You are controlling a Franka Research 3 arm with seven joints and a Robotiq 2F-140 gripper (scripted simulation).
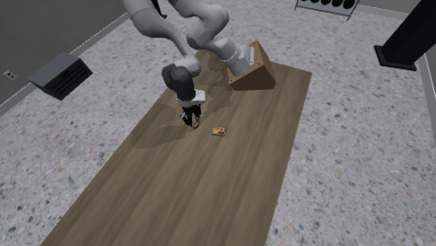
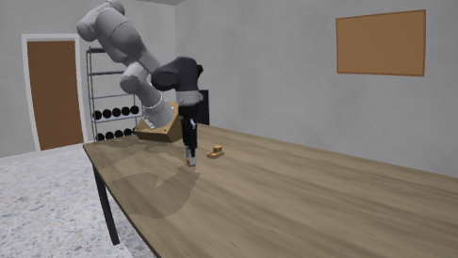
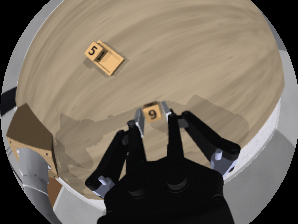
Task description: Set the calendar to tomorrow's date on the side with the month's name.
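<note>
My gripper is now 30 mm above the cube. Also, from my hand: tray 150 mm to the left, 30 mm below.
</note>
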